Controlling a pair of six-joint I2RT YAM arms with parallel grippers.
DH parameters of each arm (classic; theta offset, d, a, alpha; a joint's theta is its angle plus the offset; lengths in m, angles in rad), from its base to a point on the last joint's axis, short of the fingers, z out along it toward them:
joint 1: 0 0.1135 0.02 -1.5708
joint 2: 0 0 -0.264 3.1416
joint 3: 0.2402 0 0.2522 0
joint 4: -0.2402 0 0.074 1.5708
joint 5: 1.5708 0 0 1.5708
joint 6: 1.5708 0.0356 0 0
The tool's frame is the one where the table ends.
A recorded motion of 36 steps. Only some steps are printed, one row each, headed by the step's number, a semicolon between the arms.
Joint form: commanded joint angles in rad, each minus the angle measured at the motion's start. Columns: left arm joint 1, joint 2, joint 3, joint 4, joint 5, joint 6; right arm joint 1, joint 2, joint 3, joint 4, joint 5, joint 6.
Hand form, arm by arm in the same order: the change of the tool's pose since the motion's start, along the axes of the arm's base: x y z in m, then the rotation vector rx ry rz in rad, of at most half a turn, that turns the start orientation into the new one. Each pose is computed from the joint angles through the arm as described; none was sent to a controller.
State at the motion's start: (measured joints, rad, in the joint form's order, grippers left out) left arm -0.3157 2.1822 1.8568 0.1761 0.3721 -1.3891; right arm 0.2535 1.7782 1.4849 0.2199 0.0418 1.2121
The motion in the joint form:
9: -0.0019 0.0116 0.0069 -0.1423 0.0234 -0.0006; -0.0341 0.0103 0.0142 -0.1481 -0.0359 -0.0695
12: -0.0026 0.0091 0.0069 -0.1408 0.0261 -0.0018; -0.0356 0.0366 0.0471 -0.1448 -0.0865 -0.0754
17: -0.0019 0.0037 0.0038 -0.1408 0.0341 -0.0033; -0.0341 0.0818 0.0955 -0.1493 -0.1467 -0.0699
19: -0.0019 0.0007 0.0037 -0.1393 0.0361 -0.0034; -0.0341 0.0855 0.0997 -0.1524 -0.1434 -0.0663
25: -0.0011 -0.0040 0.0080 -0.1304 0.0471 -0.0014; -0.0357 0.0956 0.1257 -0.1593 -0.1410 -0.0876
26: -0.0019 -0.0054 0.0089 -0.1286 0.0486 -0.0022; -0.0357 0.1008 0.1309 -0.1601 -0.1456 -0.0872
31: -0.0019 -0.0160 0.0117 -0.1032 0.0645 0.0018; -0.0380 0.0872 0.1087 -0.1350 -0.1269 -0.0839
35: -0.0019 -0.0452 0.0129 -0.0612 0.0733 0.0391; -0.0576 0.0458 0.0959 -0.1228 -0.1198 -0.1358
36: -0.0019 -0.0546 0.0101 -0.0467 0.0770 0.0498; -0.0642 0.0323 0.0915 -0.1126 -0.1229 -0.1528
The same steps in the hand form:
9: -0.0019 -0.0012 -0.0182 0.0404 0.1417 -0.0246; 0.0036 -0.0131 -0.0152 -0.0960 0.1268 0.0116
12: -0.0024 -0.0016 -0.0168 0.0378 0.1388 -0.0277; 0.0102 -0.0105 -0.0141 -0.0922 0.1157 0.0607
17: -0.0035 -0.0011 -0.0151 0.0343 0.1381 -0.0345; 0.0207 -0.0053 -0.0165 -0.0784 0.1180 0.1211
19: -0.0039 -0.0010 -0.0135 0.0325 0.1341 -0.0365; 0.0216 -0.0052 -0.0170 -0.0759 0.1215 0.1174
25: -0.0044 -0.0008 -0.0086 0.0265 0.1164 -0.0469; 0.0246 -0.0053 -0.0128 -0.0951 0.1071 0.1161
26: -0.0047 -0.0012 -0.0074 0.0245 0.1131 -0.0491; 0.0258 -0.0049 -0.0133 -0.0941 0.1079 0.1206
31: -0.0061 -0.0013 0.0016 0.0134 0.0743 -0.0656; 0.0232 -0.0072 -0.0126 -0.0908 0.0929 0.0988
35: -0.0108 0.0000 0.0211 0.0194 -0.0194 -0.0798; 0.0156 -0.0181 0.0020 -0.1344 0.0411 0.0763
36: -0.0125 0.0004 0.0263 0.0210 -0.0467 -0.0845; 0.0131 -0.0215 0.0072 -0.1474 0.0183 0.0733

